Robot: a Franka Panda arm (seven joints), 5 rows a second.
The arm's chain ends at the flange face. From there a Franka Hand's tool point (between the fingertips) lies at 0.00 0.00 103.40 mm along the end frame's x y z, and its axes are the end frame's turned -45 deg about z.
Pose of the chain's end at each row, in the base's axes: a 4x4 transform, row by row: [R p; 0 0 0 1], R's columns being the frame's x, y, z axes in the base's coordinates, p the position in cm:
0.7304 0.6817 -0.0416 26.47; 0.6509 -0.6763 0.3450 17.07; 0.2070 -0.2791 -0.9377 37.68; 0 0 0 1
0.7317 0.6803 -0.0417 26.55; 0.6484 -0.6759 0.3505 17.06; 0.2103 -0.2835 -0.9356 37.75; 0 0 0 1
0.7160 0.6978 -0.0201 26.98; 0.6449 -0.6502 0.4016 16.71; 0.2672 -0.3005 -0.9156 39.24; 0 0 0 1
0.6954 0.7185 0.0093 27.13; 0.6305 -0.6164 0.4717 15.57; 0.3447 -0.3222 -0.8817 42.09; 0 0 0 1
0.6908 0.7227 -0.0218 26.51; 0.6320 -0.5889 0.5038 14.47; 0.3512 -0.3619 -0.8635 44.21; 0 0 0 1
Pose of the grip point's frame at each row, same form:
0.0344 0.9985 -0.0416 26.04; 0.9385 -0.0180 0.3450 20.64; 0.3437 -0.0510 -0.9377 27.98; 0 0 0 1
0.0363 0.9984 -0.0417 26.12; 0.9364 -0.0194 0.3505 20.68; 0.3492 -0.0518 -0.9356 28.08; 0 0 0 1
0.0129 0.9997 -0.0201 26.77; 0.9158 -0.0037 0.4016 20.86; 0.4014 -0.0235 -0.9156 29.77; 0 0 0 1
-0.0163 0.9998 0.0093 27.23; 0.8817 0.0100 0.4717 20.45; 0.4716 0.0159 -0.8817 32.97; 0 0 0 1
-0.0226 0.9995 -0.0218 26.28; 0.8633 0.0305 0.5038 19.68; 0.5042 -0.0076 -0.8635 35.28; 0 0 0 1

